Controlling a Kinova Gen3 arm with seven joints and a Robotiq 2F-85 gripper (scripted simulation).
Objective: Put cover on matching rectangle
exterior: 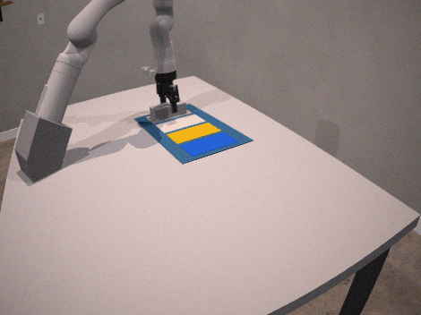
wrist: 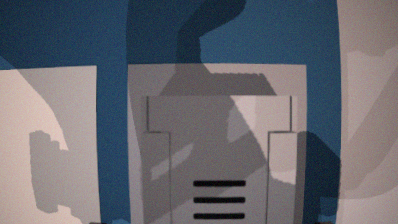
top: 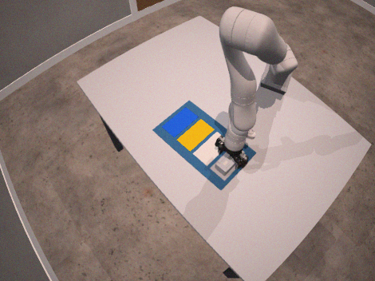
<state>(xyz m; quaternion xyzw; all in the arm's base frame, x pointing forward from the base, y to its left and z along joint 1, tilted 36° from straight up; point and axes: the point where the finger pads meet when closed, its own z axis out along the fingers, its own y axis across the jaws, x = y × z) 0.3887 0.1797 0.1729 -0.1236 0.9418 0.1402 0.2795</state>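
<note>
Now: hand 12 cm to the left of the dark blue mat, 9 cm short of it and 3 cm above it.
</note>
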